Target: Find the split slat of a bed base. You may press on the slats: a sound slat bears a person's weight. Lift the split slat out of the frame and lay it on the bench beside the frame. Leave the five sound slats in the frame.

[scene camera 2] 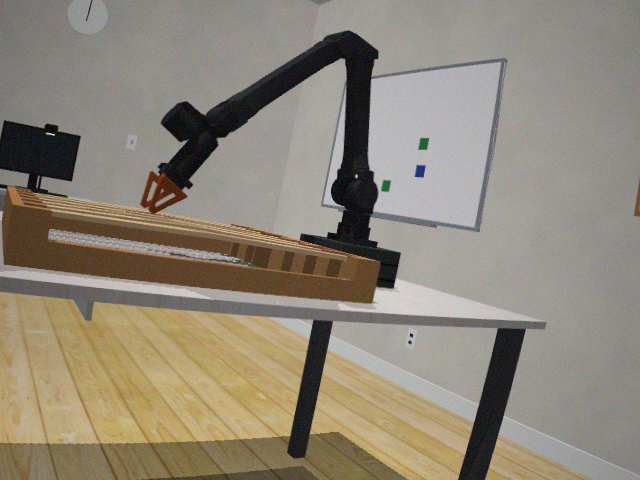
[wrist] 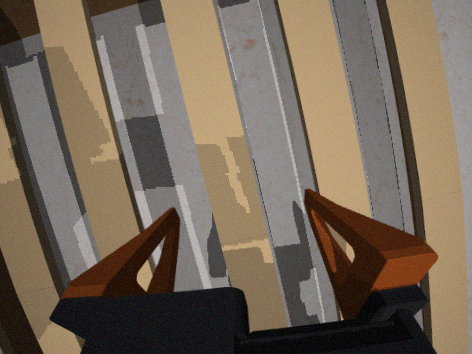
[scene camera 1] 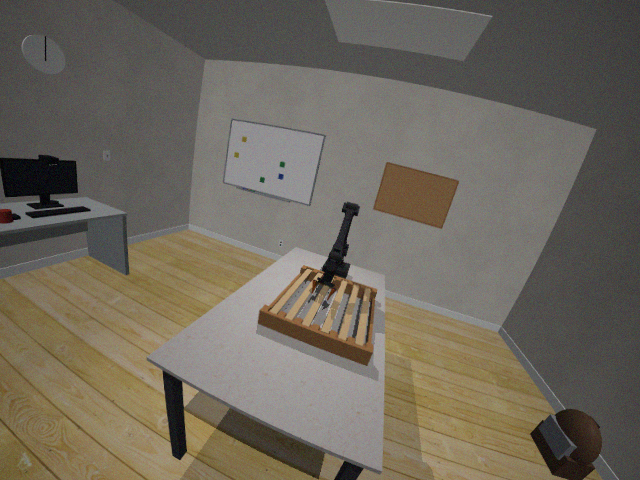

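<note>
The wooden bed frame point(scene camera 1: 315, 334) point(scene camera 2: 310, 285) lies on the white bench point(scene camera 1: 289, 387) point(scene camera 2: 444, 305). Six pale slats run across it, all seated and looking level; none sags. My gripper point(scene camera 1: 323, 290) point(scene camera 2: 149, 209) point(wrist: 239, 204) is open and empty, low over the frame. Its orange fingers are spread to either side of the third slat point(scene camera 1: 313, 314) point(wrist: 200, 85) from the left in scene camera 1. The neighbouring slats point(wrist: 320, 90) point(wrist: 75, 100) lie outside the fingers. A fine line crosses the rightmost slat point(wrist: 430, 100) in the wrist view. No open split shows on the straddled slat.
My arm's base point(scene camera 2: 385, 266) stands at the frame's far end on the bench. Raised frame rails surround the slats. Gaps between the slats show the bench top beneath. A desk with a monitor point(scene camera 1: 38, 177) stands apart at the left. A whiteboard point(scene camera 1: 273, 161) hangs behind.
</note>
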